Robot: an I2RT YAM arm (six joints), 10 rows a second.
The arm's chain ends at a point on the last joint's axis. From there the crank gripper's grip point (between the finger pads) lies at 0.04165 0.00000 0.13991 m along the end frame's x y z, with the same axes.
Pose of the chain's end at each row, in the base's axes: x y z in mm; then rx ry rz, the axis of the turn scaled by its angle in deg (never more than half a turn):
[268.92, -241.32, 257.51, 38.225, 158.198, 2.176]
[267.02, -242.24, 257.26, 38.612, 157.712, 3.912]
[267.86, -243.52, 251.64, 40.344, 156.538, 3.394]
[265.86, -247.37, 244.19, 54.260, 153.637, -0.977]
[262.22, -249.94, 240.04, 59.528, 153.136, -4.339]
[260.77, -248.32, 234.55, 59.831, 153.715, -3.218]
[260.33, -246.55, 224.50, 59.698, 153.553, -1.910]
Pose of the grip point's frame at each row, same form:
[274.78, -228.75, 112.19, 38.225, 158.198, 2.176]
[274.52, -226.81, 112.29, 38.612, 157.712, 3.912]
[277.36, -229.06, 106.69, 40.344, 156.538, 3.394]
[273.23, -237.08, 98.76, 54.260, 153.637, -0.977]
[265.36, -243.07, 94.26, 59.528, 153.136, -4.339]
[263.15, -239.01, 88.89, 59.831, 153.715, -3.218]
[264.01, -235.34, 79.00, 59.698, 153.553, -1.910]

